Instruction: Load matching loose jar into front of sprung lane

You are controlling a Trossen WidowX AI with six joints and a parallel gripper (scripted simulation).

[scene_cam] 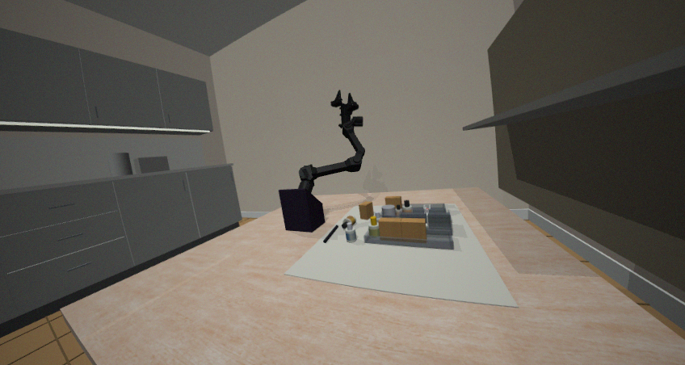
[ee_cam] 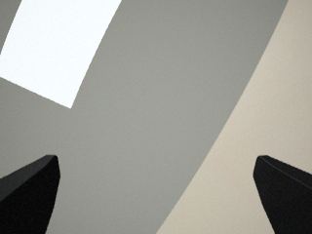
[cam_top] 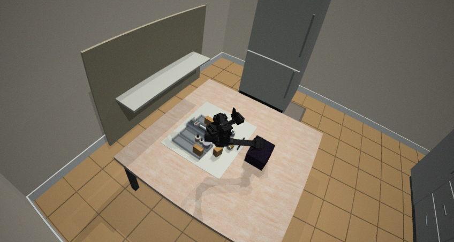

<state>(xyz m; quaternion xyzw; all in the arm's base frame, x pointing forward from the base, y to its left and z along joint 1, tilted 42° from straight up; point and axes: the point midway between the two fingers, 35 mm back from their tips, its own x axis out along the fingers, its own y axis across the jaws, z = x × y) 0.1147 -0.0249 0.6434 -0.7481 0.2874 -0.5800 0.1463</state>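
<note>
My gripper tip is 320 mm short of the pale mat, 350 mm to the left of it and 700 mm above it. Round my gripper tip: wall shelf: 770 mm ahead, 280 mm to the right, 330 mm below; black stick: 100 mm ahead, 450 mm to the right, 690 mm below.
</note>
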